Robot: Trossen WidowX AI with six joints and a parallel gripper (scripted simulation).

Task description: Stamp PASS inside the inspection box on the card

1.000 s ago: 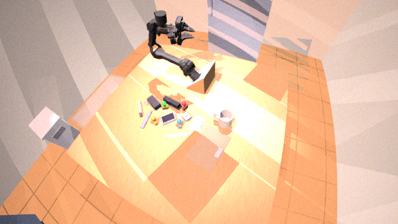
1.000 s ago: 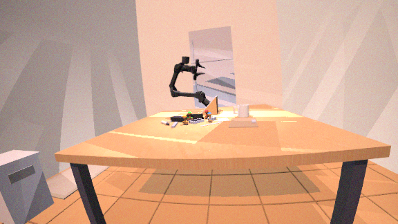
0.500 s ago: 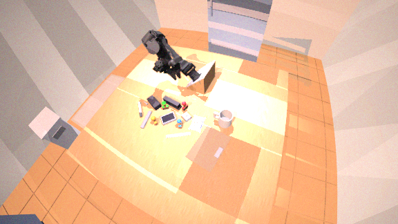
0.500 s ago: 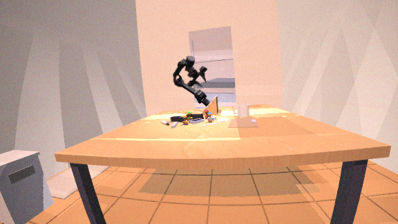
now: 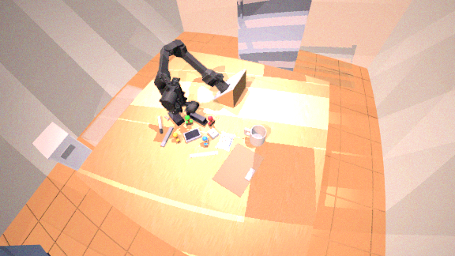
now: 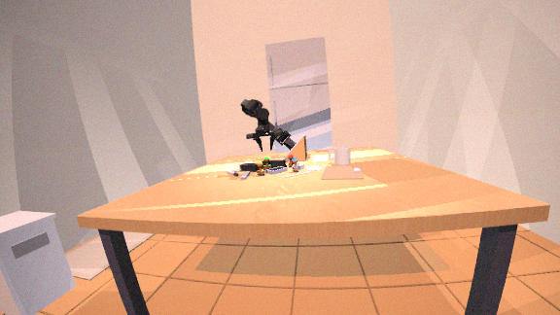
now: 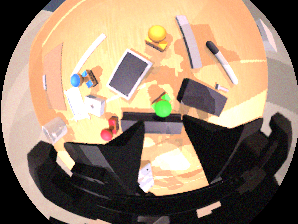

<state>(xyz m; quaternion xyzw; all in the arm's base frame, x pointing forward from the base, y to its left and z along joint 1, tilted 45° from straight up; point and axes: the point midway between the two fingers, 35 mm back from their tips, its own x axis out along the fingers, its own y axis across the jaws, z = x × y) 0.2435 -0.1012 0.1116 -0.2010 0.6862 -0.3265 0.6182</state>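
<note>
My gripper tip is 80 mm above the green-knobbed stamp. Round my gripper tip: red stamp (120 mm to the left, 80 mm below, 30 mm behind); then ink pad (100 mm below, 70 mm ahead, 50 mm to the left); then black block (100 mm to the right, 80 mm below, 10 mm behind).
</note>
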